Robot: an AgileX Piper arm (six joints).
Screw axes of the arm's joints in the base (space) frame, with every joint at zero. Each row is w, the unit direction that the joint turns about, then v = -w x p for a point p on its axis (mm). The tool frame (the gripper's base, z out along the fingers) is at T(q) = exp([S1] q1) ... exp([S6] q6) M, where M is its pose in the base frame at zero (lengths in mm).
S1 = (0, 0, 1, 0.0, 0.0, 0.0)
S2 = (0, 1, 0, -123.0, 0.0, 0.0)
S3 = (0, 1, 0, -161.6, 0.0, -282.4)
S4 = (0.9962, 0, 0.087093, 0.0, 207.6, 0.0)
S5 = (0, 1, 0, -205.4, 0.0, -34.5)
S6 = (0.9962, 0, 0.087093, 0.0, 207.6, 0.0)
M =
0.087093 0 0.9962 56.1
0 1 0 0.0
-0.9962 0 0.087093 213.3
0 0 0 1
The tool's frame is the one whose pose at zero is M.
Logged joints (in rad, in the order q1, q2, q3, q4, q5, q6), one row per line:
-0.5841, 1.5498, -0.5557, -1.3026, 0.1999, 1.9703
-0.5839, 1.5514, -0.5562, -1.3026, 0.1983, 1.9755
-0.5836, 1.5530, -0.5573, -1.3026, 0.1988, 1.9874
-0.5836, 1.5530, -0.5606, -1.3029, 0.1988, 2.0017
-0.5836, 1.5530, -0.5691, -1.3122, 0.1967, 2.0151
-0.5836, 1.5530, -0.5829, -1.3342, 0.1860, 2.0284
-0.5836, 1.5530, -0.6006, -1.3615, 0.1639, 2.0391
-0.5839, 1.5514, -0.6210, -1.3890, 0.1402, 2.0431
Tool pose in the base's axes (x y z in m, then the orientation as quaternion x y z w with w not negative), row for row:
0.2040, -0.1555, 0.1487, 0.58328, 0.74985, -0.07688, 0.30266
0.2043, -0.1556, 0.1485, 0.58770, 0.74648, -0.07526, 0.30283
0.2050, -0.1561, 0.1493, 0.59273, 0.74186, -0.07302, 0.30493
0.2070, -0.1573, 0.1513, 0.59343, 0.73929, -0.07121, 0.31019
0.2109, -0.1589, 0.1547, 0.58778, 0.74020, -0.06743, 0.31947
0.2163, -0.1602, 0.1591, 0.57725, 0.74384, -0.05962, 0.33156
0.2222, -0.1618, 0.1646, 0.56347, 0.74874, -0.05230, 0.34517
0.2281, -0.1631, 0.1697, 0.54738, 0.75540, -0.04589, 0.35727
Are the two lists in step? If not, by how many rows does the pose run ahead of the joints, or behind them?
The pose runs 1 row ahead of the joints: the pose in row i belongs to the joints in row i + 1.
